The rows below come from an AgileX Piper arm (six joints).
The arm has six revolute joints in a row. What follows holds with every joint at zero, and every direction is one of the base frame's. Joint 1 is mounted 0.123 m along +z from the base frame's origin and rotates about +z. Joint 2 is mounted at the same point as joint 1 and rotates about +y. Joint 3 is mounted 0.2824 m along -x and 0.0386 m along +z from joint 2 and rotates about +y. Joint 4 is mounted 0.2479 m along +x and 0.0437 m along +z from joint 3 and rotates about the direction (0.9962, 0, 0.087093). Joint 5 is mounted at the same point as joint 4 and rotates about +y. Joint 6 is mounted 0.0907 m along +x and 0.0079 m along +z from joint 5 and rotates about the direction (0.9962, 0, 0.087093). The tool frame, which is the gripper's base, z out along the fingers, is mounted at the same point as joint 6; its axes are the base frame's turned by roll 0, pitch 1.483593 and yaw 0 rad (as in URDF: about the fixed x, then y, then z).
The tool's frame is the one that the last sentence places.
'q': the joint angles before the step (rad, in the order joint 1, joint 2, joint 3, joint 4, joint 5, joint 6). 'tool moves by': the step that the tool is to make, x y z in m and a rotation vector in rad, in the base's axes. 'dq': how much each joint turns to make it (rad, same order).
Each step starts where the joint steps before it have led.
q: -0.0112 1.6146 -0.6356 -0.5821 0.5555 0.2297
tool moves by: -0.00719 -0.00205 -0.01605 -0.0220 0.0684 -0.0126
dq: 0.0000 0.0484 0.0287 -0.0456 0.0073 0.0496
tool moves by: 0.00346 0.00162 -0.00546 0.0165 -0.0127 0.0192
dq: 0.0000 0.0228 0.0000 -0.0085 -0.0430 0.0022
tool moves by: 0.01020 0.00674 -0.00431 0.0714 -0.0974 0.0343
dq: 0.0001 0.0177 0.0018 -0.0001 -0.1406 0.0115
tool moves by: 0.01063 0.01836 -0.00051 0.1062 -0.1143 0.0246
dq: 0.0378 0.0083 0.0003 0.0578 -0.1487 0.0094
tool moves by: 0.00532 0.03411 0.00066 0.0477 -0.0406 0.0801
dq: 0.1183 0.0110 -0.0143 0.0202 -0.0441 0.0362
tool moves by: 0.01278 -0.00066 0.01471 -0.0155 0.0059 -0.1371
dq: 0.0136 -0.0087 -0.0799 -0.0027 0.1335 0.1230
